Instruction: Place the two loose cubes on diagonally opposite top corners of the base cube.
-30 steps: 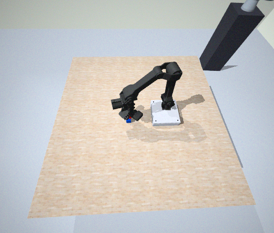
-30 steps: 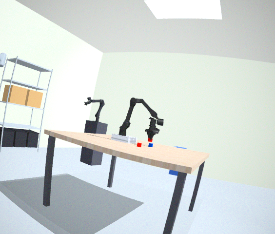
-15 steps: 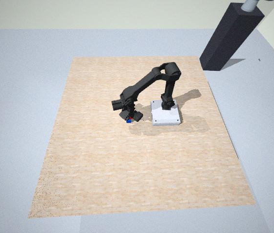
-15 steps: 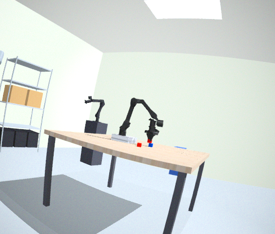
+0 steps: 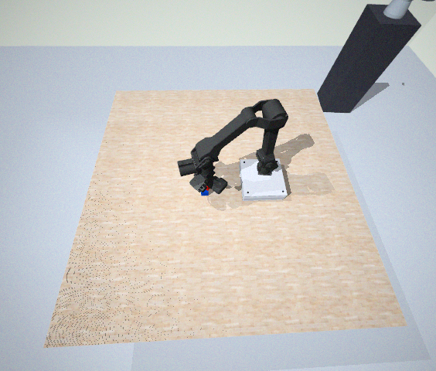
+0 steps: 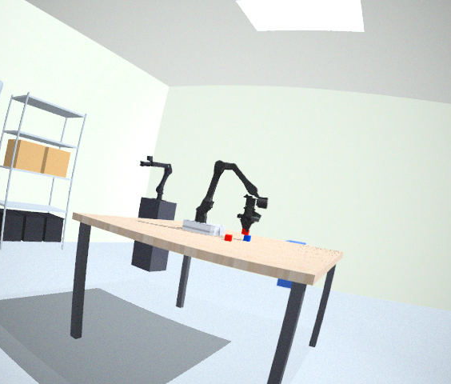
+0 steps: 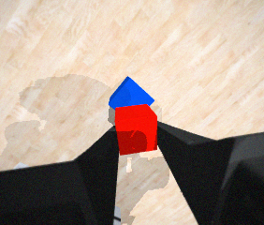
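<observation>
Now: gripper tip 10 mm short of the blue cube, 10 mm to the right of it and 40 mm above it.
</observation>
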